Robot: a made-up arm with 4 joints.
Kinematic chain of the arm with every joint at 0, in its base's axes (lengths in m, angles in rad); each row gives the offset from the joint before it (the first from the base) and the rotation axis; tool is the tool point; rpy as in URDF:
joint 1: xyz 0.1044 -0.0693 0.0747 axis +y
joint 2: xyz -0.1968 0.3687 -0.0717 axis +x
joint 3: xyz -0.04 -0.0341 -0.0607 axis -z
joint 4: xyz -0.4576 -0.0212 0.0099 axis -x
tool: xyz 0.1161 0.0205 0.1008 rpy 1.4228 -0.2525 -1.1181
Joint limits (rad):
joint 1: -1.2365..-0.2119
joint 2: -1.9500..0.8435
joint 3: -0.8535..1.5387
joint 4: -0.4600..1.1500
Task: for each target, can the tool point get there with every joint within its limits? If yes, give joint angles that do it. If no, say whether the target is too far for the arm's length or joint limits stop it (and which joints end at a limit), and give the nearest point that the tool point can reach.
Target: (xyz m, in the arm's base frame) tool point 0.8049 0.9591 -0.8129
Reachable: no: too far | nearest point 0.2855 0.4793 -0.3549 | short by 0.842 m
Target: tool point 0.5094 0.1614 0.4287
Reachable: no: joint limits stop it (at a limit: joint 1, joint 2, joint 3, joint 4) | nearest point 0.3787 0.1584 -0.1991 | short by 0.641 m
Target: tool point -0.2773 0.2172 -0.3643
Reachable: yes | joints -0.7581 0.0792 -0.2855 0.5861
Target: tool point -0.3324 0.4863 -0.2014
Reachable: yes | joints -0.3489 -0.1311 0.4815 1.0010
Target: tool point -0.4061 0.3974 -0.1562
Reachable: yes | joints -0.3294 0.1321 0.2064 0.7938
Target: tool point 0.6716 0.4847 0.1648
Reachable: no: joint limits stop it (at a limit: joint 1, joint 3, joint 4) | nearest point 0.3871 0.4214 -0.2020 | short by 0.468 m
